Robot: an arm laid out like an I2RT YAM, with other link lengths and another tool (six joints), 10 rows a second.
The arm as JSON. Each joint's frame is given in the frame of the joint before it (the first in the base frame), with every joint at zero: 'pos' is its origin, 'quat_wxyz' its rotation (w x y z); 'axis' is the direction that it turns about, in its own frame. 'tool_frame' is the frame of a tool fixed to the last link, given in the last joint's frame.
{
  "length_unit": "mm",
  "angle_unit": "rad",
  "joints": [
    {
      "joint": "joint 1",
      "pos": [
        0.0,
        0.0,
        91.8
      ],
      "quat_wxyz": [
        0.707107,
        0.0,
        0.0,
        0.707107
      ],
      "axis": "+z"
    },
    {
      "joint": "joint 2",
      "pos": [
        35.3,
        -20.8,
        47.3
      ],
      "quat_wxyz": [
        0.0,
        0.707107,
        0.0,
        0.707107
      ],
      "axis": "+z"
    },
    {
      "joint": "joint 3",
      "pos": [
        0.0,
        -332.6,
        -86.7
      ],
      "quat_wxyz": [
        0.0,
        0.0,
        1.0,
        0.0
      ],
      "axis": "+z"
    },
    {
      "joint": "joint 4",
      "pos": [
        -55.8,
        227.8,
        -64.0
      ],
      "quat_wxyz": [
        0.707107,
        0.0,
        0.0,
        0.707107
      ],
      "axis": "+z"
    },
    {
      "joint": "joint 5",
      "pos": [
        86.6,
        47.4,
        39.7
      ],
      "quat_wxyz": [
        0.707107,
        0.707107,
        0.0,
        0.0
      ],
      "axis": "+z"
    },
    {
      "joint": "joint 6",
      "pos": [
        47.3,
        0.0,
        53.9
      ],
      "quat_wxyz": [
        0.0,
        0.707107,
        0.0,
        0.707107
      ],
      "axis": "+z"
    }
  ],
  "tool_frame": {
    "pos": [
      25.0,
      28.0,
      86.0
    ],
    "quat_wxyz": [
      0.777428,
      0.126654,
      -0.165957,
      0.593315
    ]
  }
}
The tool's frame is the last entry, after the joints.
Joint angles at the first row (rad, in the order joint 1, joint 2, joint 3, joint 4, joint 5, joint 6):
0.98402 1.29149 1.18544 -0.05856 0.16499 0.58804
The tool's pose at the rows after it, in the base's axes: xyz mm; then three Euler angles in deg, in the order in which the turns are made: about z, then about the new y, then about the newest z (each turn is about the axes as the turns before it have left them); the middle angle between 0 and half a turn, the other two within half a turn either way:
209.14 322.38 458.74 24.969 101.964 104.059
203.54 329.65 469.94 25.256 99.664 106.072
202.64 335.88 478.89 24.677 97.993 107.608
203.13 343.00 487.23 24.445 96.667 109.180
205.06 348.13 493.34 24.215 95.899 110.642
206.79 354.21 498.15 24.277 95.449 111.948
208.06 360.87 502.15 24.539 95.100 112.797
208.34 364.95 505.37 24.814 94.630 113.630
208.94 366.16 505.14 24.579 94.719 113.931
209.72 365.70 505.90 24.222 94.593 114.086
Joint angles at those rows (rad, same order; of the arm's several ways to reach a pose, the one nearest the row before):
1.03665 1.29186 1.19077 0.00706 0.19092 0.59263
1.07135 1.29530 1.19079 0.06160 0.22677 0.60026
1.09388 1.30674 1.19881 0.10315 0.26341 0.60483
1.10876 1.32467 1.21289 0.14020 0.28592 0.61169
1.11449 1.34070 1.22549 0.16688 0.29889 0.62276
1.11946 1.35939 1.24074 0.18712 0.30577 0.63535
1.12440 1.37924 1.25944 0.20010 0.30804 0.64298
1.12820 1.39069 1.26746 0.21726 0.30879 0.64909
1.13051 1.39448 1.26785 0.22144 0.31607 0.65365
1.13049 1.39448 1.26782 0.22488 0.32253 0.65366

